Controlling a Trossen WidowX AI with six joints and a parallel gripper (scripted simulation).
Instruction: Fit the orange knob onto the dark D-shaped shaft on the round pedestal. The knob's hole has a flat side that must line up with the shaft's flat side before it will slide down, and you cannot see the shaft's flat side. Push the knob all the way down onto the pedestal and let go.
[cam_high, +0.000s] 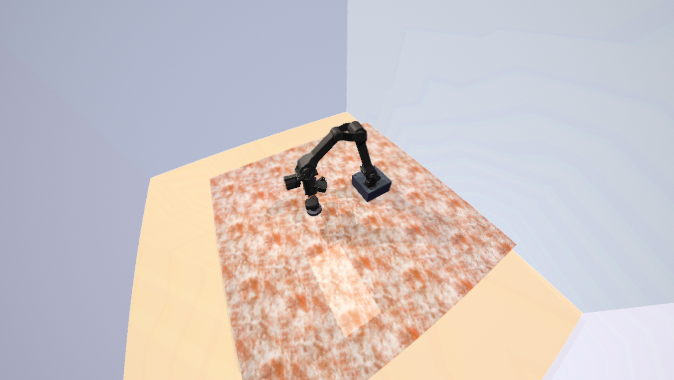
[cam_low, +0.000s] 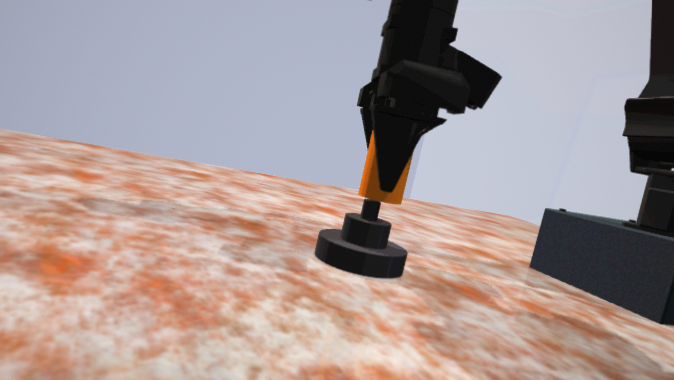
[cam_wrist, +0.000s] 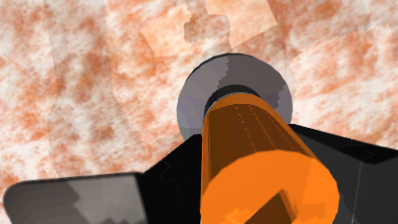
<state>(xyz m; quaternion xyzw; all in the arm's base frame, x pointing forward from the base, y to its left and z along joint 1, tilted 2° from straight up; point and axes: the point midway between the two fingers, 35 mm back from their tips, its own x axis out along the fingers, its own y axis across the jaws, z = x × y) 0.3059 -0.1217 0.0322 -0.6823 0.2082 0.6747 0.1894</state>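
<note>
Now: the orange knob 20 mm above my gripper tip. The rest, counted from my gripper tip: pedestal 10 mm ahead, 40 mm below.
</note>
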